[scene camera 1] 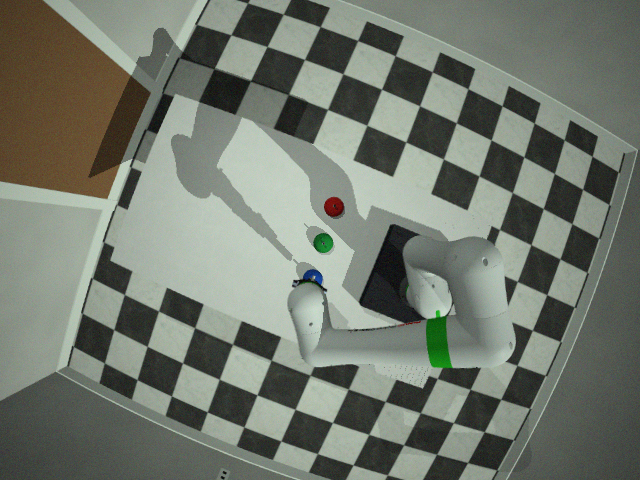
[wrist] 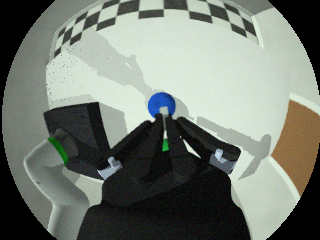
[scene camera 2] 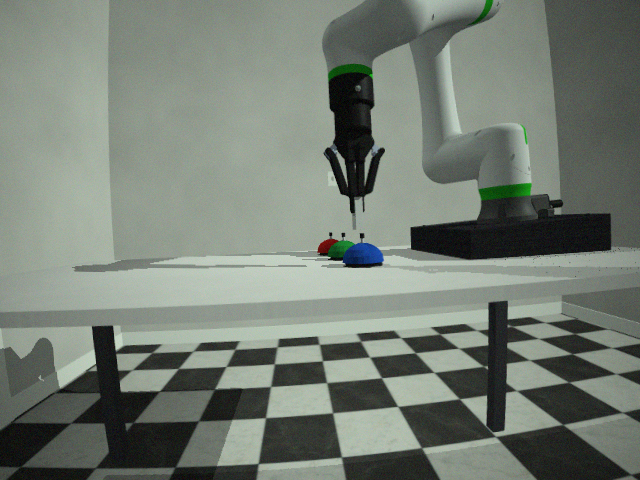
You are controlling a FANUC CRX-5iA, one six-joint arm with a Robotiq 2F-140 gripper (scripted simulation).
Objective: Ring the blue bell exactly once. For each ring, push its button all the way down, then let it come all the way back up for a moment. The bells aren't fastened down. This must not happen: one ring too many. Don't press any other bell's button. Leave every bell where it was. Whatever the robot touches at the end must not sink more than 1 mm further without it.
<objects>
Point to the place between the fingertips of the gripper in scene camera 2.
At 358,229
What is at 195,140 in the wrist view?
The gripper.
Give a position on a blue bell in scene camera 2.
361,254
</objects>
